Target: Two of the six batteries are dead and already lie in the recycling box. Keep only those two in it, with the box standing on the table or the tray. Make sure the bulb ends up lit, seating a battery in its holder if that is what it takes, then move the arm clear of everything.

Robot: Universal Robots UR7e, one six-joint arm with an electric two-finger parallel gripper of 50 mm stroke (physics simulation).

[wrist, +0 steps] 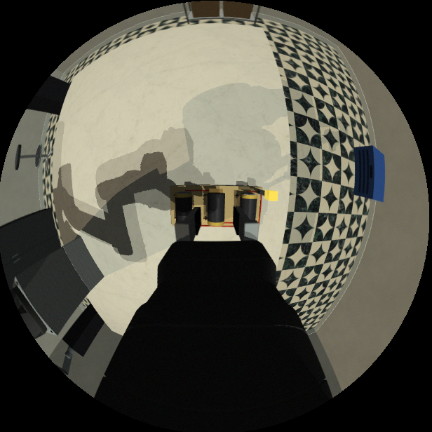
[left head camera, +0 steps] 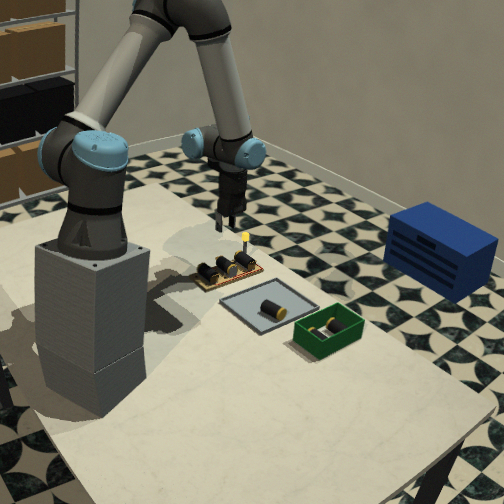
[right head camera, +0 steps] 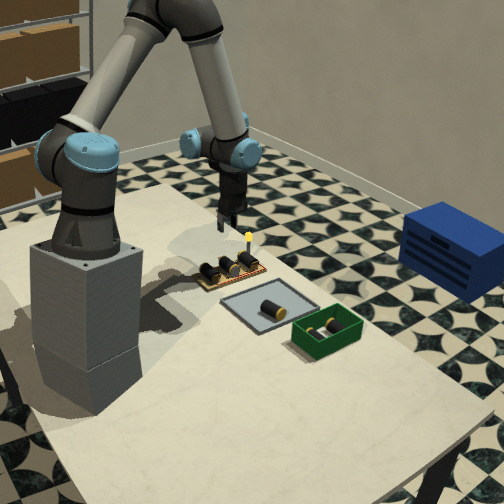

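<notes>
My gripper (left head camera: 225, 223) (right head camera: 227, 224) (wrist: 216, 215) is open and empty, above the battery board. The wooden board (left head camera: 206, 288) (right head camera: 209, 288) (wrist: 204, 200) bears three black batteries lying side by side. The middle battery (left head camera: 226, 265) (right head camera: 229, 266) (wrist: 216, 207) has its gold end the opposite way from the outer two in the wrist view. The bulb (left head camera: 245, 237) (right head camera: 248, 237) (wrist: 271, 195) is bright yellow and looks lit. One battery (left head camera: 273, 309) (right head camera: 273, 309) lies on the grey tray (left head camera: 240, 317) (right head camera: 240, 317). The green box (left head camera: 342, 341) (right head camera: 340, 342) stands on the table with two batteries inside.
The box stands close to the tray's right corner. The marble table (left head camera: 280, 425) (right head camera: 280, 425) has its far edge just behind the bulb. A blue cabinet (left head camera: 440, 250) (right head camera: 455, 250) stands on the floor beyond it. The arm's grey pedestal (left head camera: 92, 325) (right head camera: 85, 325) stands at the left.
</notes>
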